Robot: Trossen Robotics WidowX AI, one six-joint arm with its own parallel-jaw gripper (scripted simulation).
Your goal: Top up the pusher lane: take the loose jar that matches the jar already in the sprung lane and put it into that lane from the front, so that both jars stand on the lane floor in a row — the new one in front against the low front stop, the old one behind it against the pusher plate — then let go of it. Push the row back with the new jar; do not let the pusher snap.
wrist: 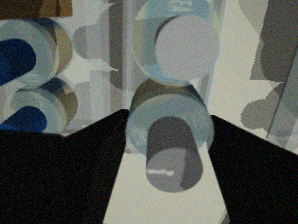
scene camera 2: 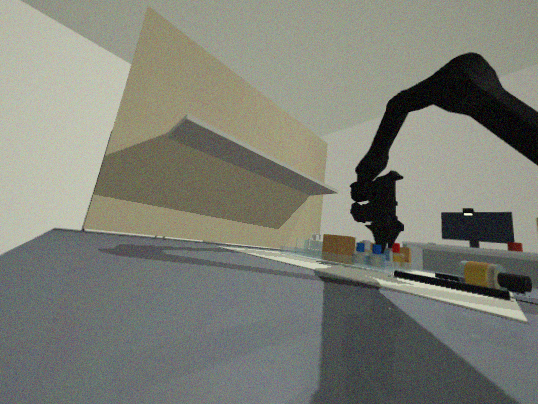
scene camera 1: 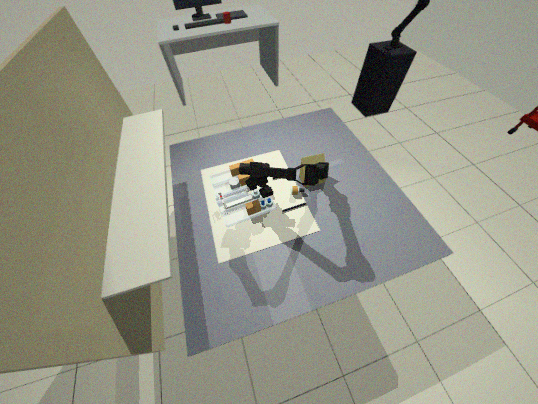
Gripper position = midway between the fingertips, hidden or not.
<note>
In view: my gripper (scene camera 2: 383, 254) and a black rod (scene camera 2: 461, 286).
My gripper also shows in the wrist view (wrist: 167, 119).
</note>
